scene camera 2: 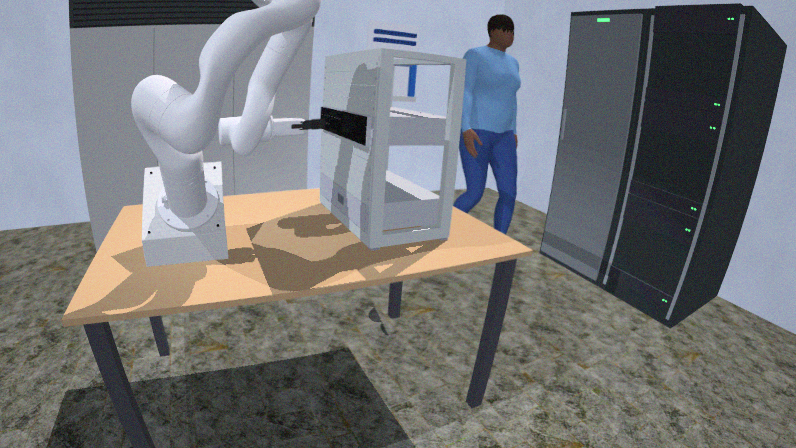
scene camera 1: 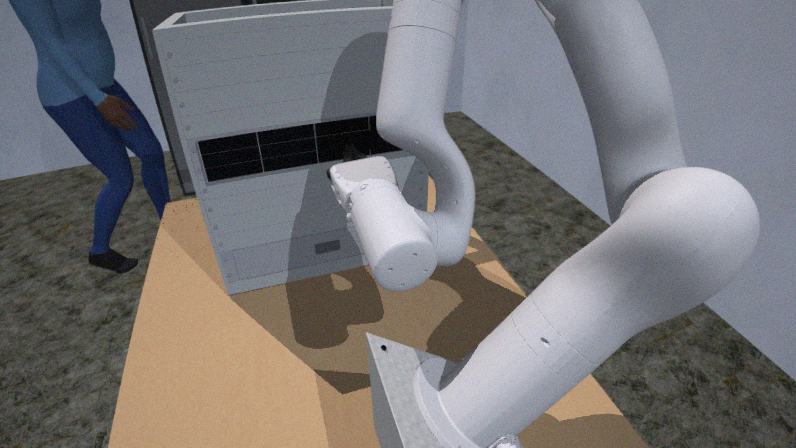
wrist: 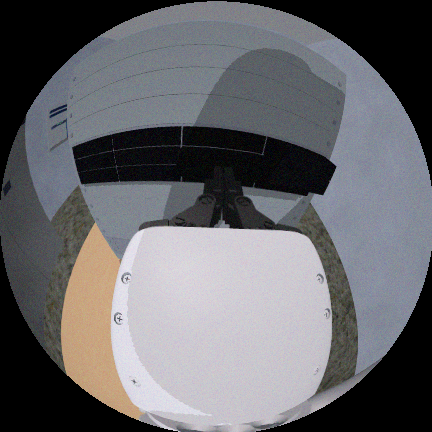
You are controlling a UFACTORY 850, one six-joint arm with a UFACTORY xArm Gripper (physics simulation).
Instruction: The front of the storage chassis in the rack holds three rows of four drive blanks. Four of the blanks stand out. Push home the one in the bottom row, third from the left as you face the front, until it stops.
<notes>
The pictures show: my gripper and a grey rack.
My gripper also shows in the wrist view.
</notes>
